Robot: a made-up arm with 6 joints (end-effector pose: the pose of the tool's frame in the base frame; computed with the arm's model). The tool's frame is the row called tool.
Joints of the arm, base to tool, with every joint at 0 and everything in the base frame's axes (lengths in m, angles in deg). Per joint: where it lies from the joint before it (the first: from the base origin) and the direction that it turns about. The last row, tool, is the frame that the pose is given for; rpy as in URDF.
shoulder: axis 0 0 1 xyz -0.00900 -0.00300 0.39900
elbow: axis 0.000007 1 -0.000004 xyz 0.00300 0.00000 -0.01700
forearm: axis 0.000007 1 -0.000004 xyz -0.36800 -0.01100 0.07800
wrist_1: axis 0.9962 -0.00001 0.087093 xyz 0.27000 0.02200 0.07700
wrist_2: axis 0.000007 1 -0.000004 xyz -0.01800 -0.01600 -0.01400
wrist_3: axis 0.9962 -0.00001 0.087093 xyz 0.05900 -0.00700 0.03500
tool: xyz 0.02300 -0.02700 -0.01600 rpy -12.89 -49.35 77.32
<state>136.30 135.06 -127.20 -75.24 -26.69 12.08</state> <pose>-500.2 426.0 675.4 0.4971 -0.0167 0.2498 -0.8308</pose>
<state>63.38 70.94 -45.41 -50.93 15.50 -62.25</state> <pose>146.4 274.8 725.4 0.1354 -0.5132 0.2045 0.8225</pose>
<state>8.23 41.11 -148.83 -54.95 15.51 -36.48</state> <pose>-445.7 -90.9 964.1 0.5768 -0.6201 -0.5256 0.0807</pose>
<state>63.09 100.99 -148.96 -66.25 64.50 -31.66</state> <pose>190.5 212.7 1026.8 0.7011 -0.2699 -0.0806 0.6551</pose>
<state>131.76 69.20 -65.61 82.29 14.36 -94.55</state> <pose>-193.6 229.5 780.3 0.3046 -0.3167 -0.0317 -0.8977</pose>
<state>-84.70 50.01 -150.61 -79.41 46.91 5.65</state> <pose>-104.2 334.4 998.8 0.5340 -0.6870 -0.1942 -0.4530</pose>
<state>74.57 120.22 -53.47 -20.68 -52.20 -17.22</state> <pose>142.8 485.9 467.6 0.1406 0.1605 -0.0491 0.9757</pose>
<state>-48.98 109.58 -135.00 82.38 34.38 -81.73</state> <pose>336.2 -369.5 888.7 0.7650 -0.0490 -0.4120 0.4925</pose>
